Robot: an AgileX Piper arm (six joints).
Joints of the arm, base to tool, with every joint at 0 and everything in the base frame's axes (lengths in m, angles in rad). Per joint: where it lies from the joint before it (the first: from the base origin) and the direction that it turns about. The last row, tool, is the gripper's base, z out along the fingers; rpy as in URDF.
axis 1: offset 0 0 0.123 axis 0 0 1
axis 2: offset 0 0 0 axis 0 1 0
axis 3: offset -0.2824 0 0.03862 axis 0 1 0
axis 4: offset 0.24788 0 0.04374 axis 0.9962 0 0.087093
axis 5: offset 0 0 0 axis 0 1 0
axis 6: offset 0.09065 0 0.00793 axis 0.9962 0 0.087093
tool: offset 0 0 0 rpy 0 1.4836 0
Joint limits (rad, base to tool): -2.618..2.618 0..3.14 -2.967..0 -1.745..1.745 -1.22..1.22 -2.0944..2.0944
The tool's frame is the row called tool.
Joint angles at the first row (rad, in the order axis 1, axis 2, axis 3, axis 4, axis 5, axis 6):
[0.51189, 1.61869, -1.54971, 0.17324, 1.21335, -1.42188]
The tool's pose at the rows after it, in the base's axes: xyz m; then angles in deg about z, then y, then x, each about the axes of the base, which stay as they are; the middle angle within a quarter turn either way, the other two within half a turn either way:
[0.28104, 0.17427, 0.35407, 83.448, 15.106, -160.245]
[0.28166, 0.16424, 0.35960, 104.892, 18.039, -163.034]
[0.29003, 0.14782, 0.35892, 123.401, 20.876, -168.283]
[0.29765, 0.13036, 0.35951, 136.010, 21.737, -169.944]
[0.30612, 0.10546, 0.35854, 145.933, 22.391, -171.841]
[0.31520, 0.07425, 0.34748, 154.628, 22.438, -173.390]
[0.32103, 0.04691, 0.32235, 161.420, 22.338, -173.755]
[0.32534, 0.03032, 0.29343, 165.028, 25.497, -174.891]
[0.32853, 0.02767, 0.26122, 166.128, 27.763, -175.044]
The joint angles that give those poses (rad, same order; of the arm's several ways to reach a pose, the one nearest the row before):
[0.51189, 1.59533, -1.54968, 0.16816, 1.21433, -1.15406]
[0.50156, 1.57615, -1.54969, 0.10091, 1.21432, -0.77719]
[0.46907, 1.57500, -1.54761, 0.00871, 1.21511, -0.48228]
[0.41280, 1.57298, -1.54754, 0.00000, 1.21633, -0.32119]
[0.33177, 1.56873, -1.53897, -0.00001, 1.21355, -0.23458]
[0.22627, 1.56641, -1.49307, 0.01955, 1.17769, -0.19741]
[0.13105, 1.56580, -1.39283, 0.05669, 1.08457, -0.18802]
[0.08022, 1.56582, -1.27028, 0.05773, 0.91214, -0.18578]
[0.07226, 1.58726, -1.15844, 0.06322, 0.74026, -0.18451]

